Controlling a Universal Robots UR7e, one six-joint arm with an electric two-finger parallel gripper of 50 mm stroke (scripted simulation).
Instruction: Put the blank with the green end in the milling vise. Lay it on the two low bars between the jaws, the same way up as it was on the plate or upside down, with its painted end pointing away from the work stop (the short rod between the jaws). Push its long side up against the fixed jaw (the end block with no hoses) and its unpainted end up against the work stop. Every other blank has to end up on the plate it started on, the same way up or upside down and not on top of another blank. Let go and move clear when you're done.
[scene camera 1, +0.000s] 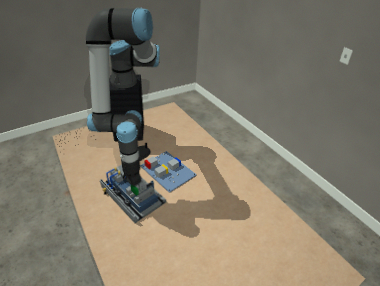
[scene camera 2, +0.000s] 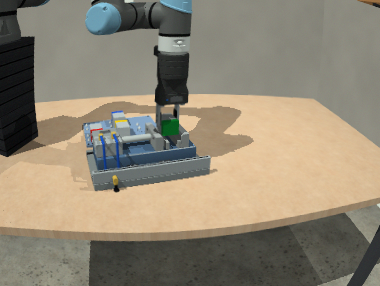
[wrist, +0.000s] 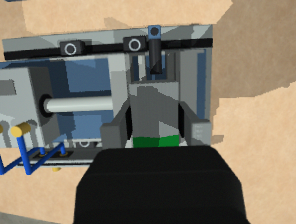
In view: my gripper (scene camera 2: 167, 123), a green-ended blank (wrist: 154, 103) and a fixed jaw (wrist: 185, 63).
My gripper shows as well in the wrist view (wrist: 154, 113).
